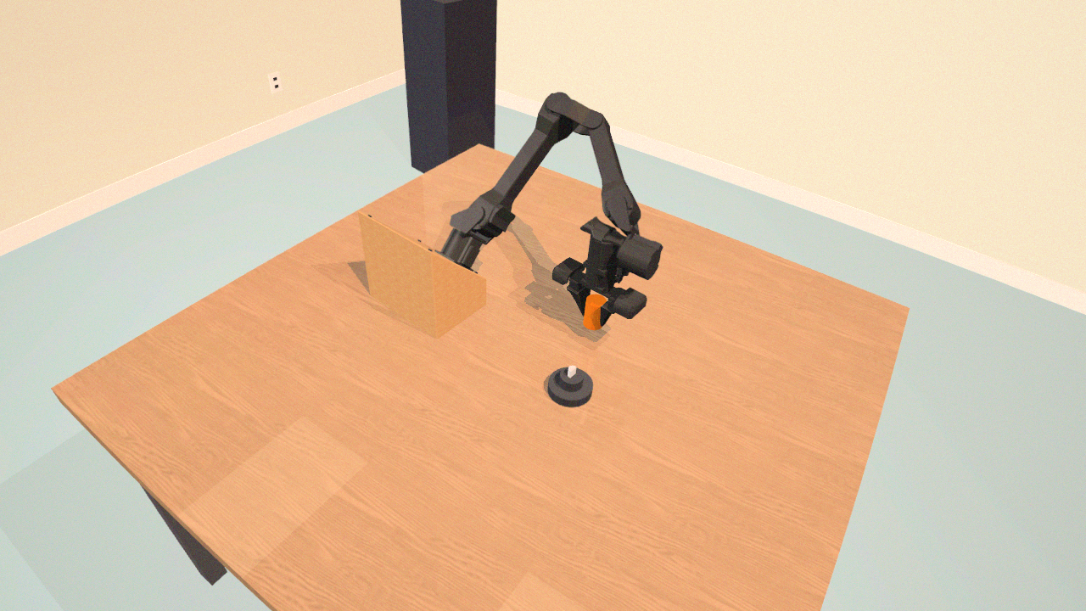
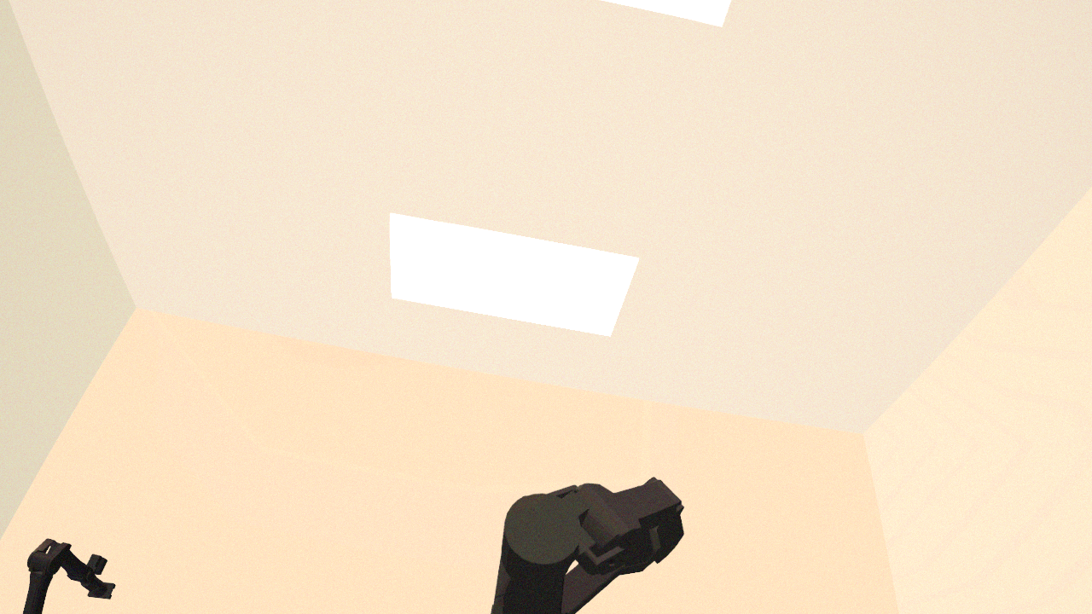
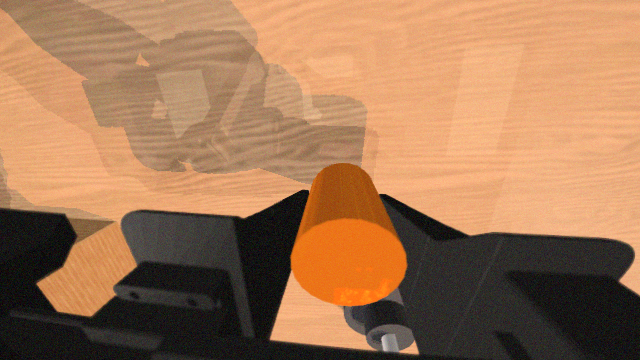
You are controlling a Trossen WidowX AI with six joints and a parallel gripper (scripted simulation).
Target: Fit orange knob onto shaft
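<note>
The round dark pedestal lies 60 mm ahead of my gripper tip, 140 mm to the right of it and 20 mm below it. From my gripper tip the other things lie so: orange knob 30 mm above.
</note>
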